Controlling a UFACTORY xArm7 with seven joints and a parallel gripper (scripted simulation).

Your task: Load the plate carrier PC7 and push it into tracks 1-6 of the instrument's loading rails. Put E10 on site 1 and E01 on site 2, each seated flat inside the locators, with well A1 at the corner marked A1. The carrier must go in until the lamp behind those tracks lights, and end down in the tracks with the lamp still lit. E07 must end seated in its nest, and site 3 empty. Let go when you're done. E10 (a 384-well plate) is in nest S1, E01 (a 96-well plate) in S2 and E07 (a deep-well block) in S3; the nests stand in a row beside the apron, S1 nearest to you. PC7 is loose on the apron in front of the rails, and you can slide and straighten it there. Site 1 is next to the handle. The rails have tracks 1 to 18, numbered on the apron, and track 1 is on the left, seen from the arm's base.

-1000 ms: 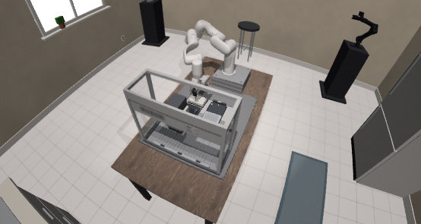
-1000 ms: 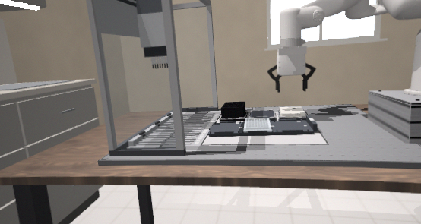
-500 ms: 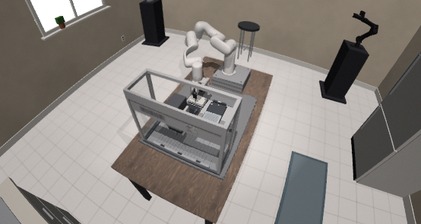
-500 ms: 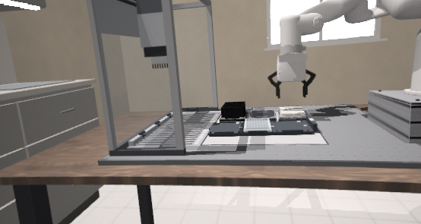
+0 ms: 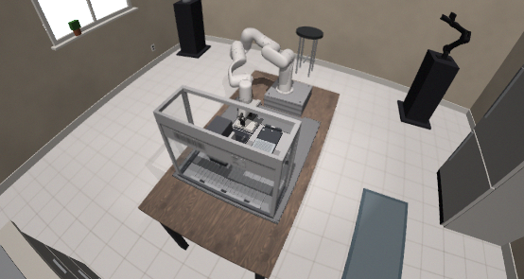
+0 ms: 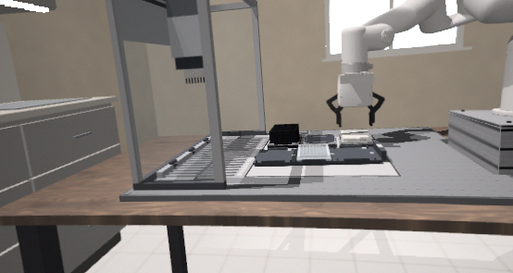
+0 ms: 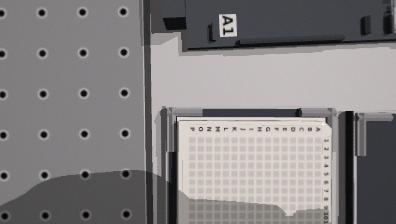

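Right now my hand is 6 cm above the nest S1. From my hand the other things lie so: A1 tag: 16 cm ahead, 5 cm below, 4 cm to the left; nest S2: 11 cm ahead, 6 cm below, 2 cm to the right; pale apron: 12 cm ahead, 10 cm to the left, 6 cm below.
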